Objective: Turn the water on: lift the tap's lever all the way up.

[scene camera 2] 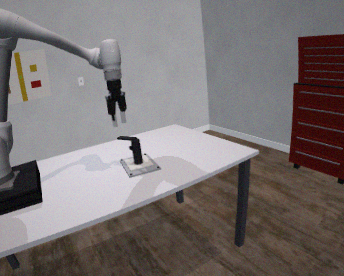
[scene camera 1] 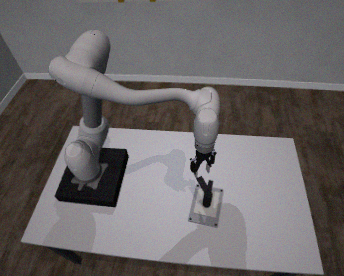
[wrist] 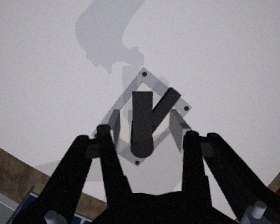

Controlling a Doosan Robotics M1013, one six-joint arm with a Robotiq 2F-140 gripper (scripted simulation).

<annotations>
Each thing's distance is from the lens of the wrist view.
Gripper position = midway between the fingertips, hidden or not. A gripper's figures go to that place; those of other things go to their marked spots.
my gripper (wrist: 144, 118): 22 cm
lever (wrist: 142, 101): 28 cm
</annotations>
